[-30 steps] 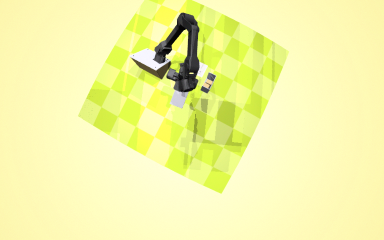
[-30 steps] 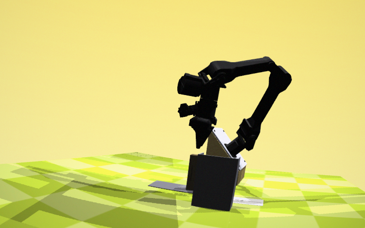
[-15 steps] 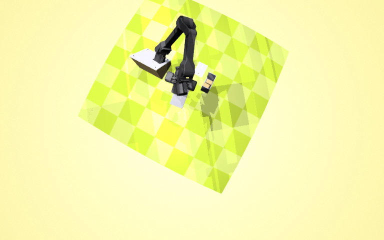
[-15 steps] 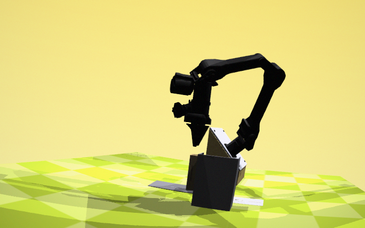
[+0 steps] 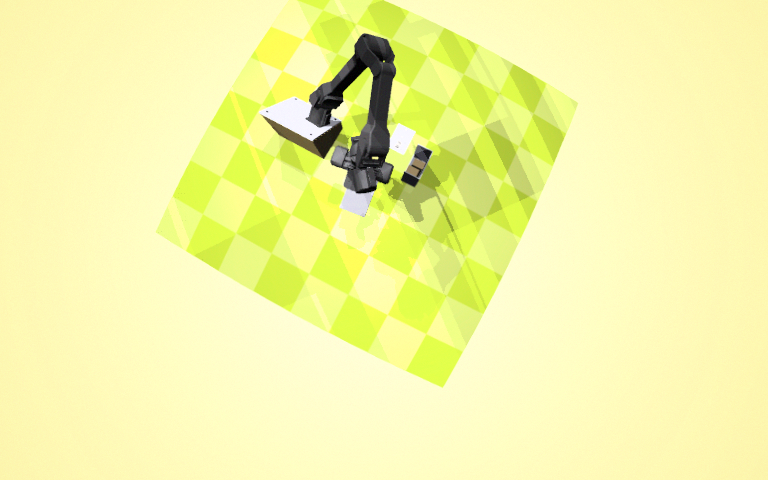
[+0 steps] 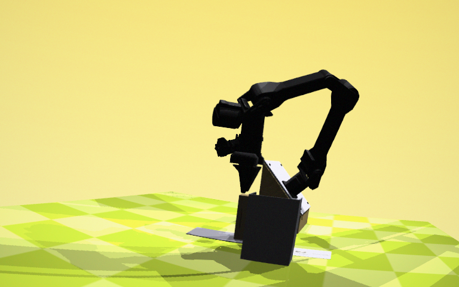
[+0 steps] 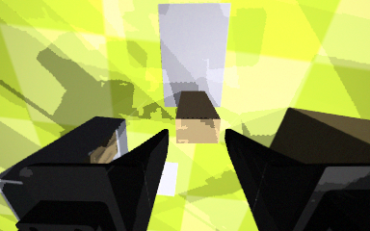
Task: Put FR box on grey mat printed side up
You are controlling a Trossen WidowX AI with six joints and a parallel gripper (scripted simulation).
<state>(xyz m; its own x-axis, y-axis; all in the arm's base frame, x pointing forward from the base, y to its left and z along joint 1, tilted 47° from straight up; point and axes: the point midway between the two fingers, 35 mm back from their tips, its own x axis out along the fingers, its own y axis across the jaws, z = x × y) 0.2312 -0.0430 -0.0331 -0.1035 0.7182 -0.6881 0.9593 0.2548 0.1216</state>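
Right now my gripper tip is 13 cm above the grey mat, 5 cm to the left of it and 1 cm short of it. Round my gripper tip: thin white slab 21 cm to the left, 13 cm below, 2 cm ahead.
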